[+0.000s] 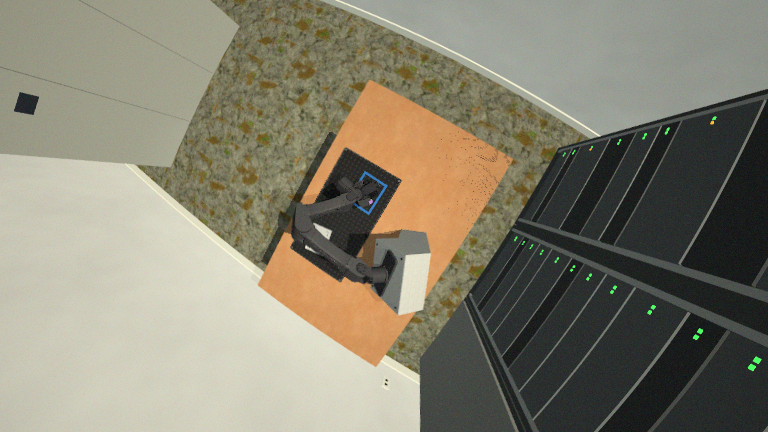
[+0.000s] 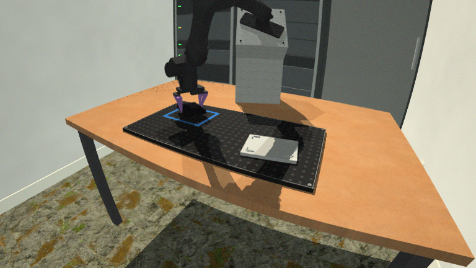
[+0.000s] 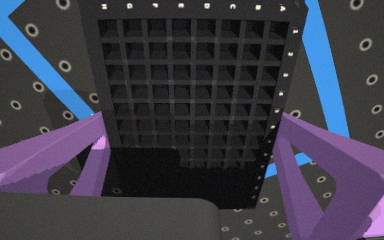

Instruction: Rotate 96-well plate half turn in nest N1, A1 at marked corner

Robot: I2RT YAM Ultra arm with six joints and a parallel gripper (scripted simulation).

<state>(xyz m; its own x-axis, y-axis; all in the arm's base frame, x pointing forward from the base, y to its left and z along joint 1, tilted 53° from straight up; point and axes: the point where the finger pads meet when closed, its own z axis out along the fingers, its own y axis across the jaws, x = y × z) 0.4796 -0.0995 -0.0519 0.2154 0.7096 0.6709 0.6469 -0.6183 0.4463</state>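
The plate nest N1 is 390 mm to the left of my hand, 20 mm below it and 20 mm ahead of it. Round my hand: black 96-well plate (right at my hand); A1 mark (480 mm to the left, 40 mm ahead, 20 mm below).
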